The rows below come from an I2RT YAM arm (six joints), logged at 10 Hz.
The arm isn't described. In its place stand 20 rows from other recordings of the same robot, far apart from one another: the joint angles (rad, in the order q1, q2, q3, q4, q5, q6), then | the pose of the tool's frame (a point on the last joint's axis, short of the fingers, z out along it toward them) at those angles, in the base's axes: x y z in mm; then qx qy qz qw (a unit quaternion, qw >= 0).
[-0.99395 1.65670 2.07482 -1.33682 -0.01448 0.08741] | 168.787 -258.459 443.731 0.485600 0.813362 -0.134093 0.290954
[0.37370 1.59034 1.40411 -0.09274 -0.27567 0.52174] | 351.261 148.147 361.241 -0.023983 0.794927 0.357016 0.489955
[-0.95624 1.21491 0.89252 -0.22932 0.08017 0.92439] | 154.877 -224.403 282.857 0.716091 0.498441 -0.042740 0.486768
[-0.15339 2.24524 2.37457 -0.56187 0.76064 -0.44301] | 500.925 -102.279 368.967 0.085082 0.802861 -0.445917 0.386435
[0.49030 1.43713 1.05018 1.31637 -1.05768 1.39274] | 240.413 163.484 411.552 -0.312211 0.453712 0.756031 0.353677
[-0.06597 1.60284 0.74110 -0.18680 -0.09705 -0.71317] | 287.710 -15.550 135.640 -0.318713 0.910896 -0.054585 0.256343
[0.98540 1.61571 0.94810 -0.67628 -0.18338 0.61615] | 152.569 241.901 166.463 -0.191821 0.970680 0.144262 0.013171
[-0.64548 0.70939 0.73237 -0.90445 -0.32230 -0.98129] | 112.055 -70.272 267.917 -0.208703 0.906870 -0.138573 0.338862
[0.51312 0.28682 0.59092 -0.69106 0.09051 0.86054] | 74.707 38.401 277.491 0.168148 0.812183 0.324400 0.454807
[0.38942 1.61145 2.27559 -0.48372 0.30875 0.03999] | 275.016 101.168 594.907 0.006264 0.643803 0.065441 0.762362
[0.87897 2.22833 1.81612 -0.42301 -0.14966 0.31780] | 316.887 390.845 198.310 -0.283505 0.886681 0.259612 0.256951
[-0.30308 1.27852 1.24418 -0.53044 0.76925 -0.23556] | 255.037 -105.699 364.562 0.208185 0.805557 -0.435781 0.343267
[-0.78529 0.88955 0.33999 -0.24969 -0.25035 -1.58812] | 126.209 -113.710 164.004 -0.402417 0.827831 -0.302786 0.247139
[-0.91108 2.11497 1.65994 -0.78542 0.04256 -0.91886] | 267.652 -347.540 181.945 -0.000338 0.986173 -0.143082 0.083610
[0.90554 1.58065 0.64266 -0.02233 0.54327 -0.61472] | 184.700 205.605 129.810 -0.574633 0.721456 -0.211256 0.323526
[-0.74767 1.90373 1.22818 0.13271 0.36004 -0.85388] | 304.491 -299.444 201.185 0.042430 0.860188 -0.455787 0.224797
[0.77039 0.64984 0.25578 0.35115 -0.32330 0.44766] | 111.770 124.225 229.951 -0.224399 0.685553 0.485909 0.493513
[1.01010 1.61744 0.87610 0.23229 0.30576 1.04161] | 194.021 288.840 203.417 0.090518 0.850987 0.359830 0.371686
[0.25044 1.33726 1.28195 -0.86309 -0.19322 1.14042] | 262.771 74.276 330.134 0.377949 0.864336 0.274510 0.186338
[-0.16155 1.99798 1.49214 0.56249 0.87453 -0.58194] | 458.937 -102.467 293.033 0.171202 0.672706 -0.510149 0.507843
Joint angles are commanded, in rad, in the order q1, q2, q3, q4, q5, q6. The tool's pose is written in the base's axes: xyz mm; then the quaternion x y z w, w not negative. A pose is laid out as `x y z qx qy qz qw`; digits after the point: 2 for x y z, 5 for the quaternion.
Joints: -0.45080 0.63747 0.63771 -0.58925 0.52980 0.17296
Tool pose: 118.09 -77.15 272.51 0.37864 0.77222 -0.29167 0.41861
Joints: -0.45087 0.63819 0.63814 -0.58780 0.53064 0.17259
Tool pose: 118.24 -77.26 272.70 0.37873 0.77183 -0.29211 0.41895
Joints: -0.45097 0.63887 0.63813 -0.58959 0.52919 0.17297
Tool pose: 118.28 -77.24 272.44 0.37855 0.77263 -0.29146 0.41810
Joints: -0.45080 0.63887 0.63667 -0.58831 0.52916 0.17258
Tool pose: 118.36 -77.26 272.07 0.37832 0.77278 -0.29149 0.41799
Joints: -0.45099 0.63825 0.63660 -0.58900 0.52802 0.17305
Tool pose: 118.25 -77.19 272.05 0.37836 0.77290 -0.29096 0.41811
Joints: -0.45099 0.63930 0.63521 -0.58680 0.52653 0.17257
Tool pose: 118.56 -77.29 271.64 0.37790 0.77331 -0.29045 0.41811
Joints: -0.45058 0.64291 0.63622 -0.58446 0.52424 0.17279
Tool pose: 119.29 -77.50 271.72 0.37740 0.77383 -0.28937 0.41837
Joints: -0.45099 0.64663 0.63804 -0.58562 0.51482 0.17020
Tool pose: 119.97 -77.58 271.68 0.37473 0.77667 -0.28610 0.41774
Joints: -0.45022 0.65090 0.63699 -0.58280 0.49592 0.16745
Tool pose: 121.29 -77.44 270.87 0.36982 0.78125 -0.27866 0.41861
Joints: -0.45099 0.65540 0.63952 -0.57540 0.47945 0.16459
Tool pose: 122.70 -77.67 271.65 0.36614 0.78309 -0.27259 0.42238
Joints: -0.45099 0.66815 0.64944 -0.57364 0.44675 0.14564
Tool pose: 125.49 -77.86 273.22 0.35249 0.79215 -0.26296 0.42320
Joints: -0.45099 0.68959 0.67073 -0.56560 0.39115 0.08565
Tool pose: 130.50 -78.28 277.84 0.31778 0.80874 -0.25269 0.42557
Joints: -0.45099 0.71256 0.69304 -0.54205 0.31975 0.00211
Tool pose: 136.96 -78.76 283.90 0.26911 0.82483 -0.24209 0.43432
